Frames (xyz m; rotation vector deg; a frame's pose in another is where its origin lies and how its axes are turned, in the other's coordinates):
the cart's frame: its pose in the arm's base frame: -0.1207 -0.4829 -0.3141 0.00 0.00 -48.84
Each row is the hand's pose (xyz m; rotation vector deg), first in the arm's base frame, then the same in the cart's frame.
Working: the arm's base frame: its pose in the cart's frame: -0.2841 0.4087 0.3141 0.00 0.00 48.84

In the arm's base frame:
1: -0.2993 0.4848 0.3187 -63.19 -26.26 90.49
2: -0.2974 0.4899 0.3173 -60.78 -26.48 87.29
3: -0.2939 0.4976 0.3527 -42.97 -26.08 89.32
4: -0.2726 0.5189 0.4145 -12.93 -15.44 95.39
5: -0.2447 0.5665 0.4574 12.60 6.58 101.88
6: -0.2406 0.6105 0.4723 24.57 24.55 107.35
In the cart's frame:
1: -0.8461 0.5024 0.6328 -54.40 -58.31 131.89
2: -0.8487 0.5072 0.6314 -51.48 -57.10 129.23
3: -0.8522 0.5149 0.6668 -32.98 -48.30 134.21
4: -0.8542 0.5450 0.7286 -6.33 -22.80 143.59
5: -0.8717 0.5973 0.7715 10.39 13.30 150.40
6: -0.9021 0.6294 0.7864 14.64 38.95 154.21

